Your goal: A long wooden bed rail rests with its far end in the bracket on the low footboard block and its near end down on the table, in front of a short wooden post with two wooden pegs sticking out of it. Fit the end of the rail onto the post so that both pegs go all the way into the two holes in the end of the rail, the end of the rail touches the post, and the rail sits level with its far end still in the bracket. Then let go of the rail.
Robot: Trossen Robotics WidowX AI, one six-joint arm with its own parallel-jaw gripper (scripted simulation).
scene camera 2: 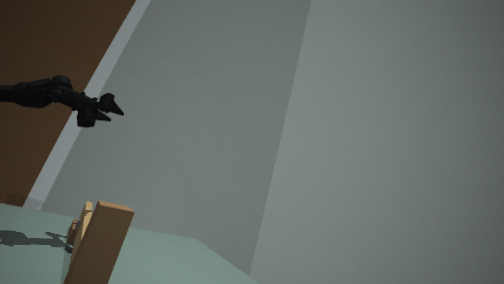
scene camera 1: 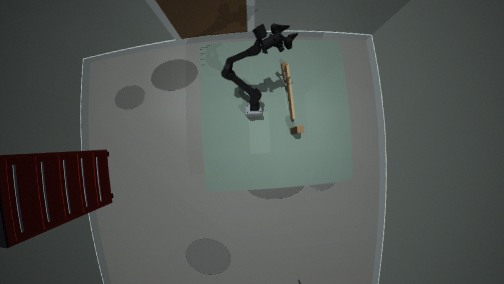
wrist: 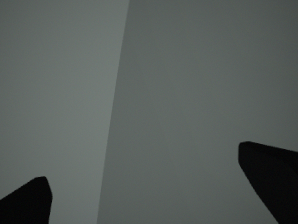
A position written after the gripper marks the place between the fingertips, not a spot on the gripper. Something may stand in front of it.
Observation:
The gripper (scene camera 2: 117, 117) is open, with nothing in its grasp.
The gripper also shows in the wrist view (wrist: 146, 170).

